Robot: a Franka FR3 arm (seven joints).
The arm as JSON. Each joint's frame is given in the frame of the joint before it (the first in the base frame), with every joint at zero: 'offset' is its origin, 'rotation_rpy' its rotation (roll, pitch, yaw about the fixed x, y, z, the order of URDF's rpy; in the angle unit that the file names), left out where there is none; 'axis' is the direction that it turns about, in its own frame. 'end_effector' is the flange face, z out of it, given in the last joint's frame.
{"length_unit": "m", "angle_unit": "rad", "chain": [
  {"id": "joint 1", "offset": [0.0, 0.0, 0.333], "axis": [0.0, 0.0, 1.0]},
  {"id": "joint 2", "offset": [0.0, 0.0, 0.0], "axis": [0.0, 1.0, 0.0]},
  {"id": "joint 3", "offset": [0.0, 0.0, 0.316], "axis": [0.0, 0.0, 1.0]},
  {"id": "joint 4", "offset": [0.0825, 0.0, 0.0], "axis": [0.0, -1.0, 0.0]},
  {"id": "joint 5", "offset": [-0.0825, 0.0, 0.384], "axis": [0.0, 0.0, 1.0]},
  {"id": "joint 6", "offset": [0.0, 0.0, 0.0], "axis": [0.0, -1.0, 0.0]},
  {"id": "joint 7", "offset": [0.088, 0.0, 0.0], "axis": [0.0, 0.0, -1.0]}
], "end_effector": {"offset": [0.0, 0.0, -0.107], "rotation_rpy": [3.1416, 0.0, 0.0]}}
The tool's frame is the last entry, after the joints.
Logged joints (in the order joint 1, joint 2, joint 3, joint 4, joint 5, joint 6, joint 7), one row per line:
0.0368, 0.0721, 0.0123, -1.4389, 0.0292, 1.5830, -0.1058
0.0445, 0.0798, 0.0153, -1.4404, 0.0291, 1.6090, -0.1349
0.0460, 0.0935, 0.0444, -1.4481, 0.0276, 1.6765, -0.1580
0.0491, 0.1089, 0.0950, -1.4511, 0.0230, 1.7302, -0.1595
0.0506, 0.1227, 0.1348, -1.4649, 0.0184, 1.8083, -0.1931
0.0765, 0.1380, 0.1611, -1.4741, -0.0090, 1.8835, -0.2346
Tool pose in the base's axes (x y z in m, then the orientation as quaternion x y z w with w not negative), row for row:
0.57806, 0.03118, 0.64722, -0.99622, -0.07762, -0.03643, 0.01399
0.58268, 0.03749, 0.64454, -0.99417, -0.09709, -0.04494, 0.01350
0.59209, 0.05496, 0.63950, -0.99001, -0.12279, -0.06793, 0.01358
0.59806, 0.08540, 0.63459, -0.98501, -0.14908, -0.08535, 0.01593
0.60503, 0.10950, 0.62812, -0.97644, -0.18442, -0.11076, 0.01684
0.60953, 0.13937, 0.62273, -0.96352, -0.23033, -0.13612, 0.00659
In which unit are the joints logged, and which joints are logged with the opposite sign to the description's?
The joints are logged in radians. Opposite sign: none.
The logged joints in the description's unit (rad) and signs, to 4 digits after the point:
0.0368, 0.0721, 0.0123, -1.4389, 0.0292, 1.5830, -0.1058
0.0445, 0.0798, 0.0153, -1.4404, 0.0291, 1.6090, -0.1349
0.0460, 0.0935, 0.0444, -1.4481, 0.0276, 1.6765, -0.1580
0.0491, 0.1089, 0.0950, -1.4511, 0.0230, 1.7302, -0.1595
0.0506, 0.1227, 0.1348, -1.4649, 0.0184, 1.8083, -0.1931
0.0765, 0.1380, 0.1611, -1.4741, -0.0090, 1.8835, -0.2346

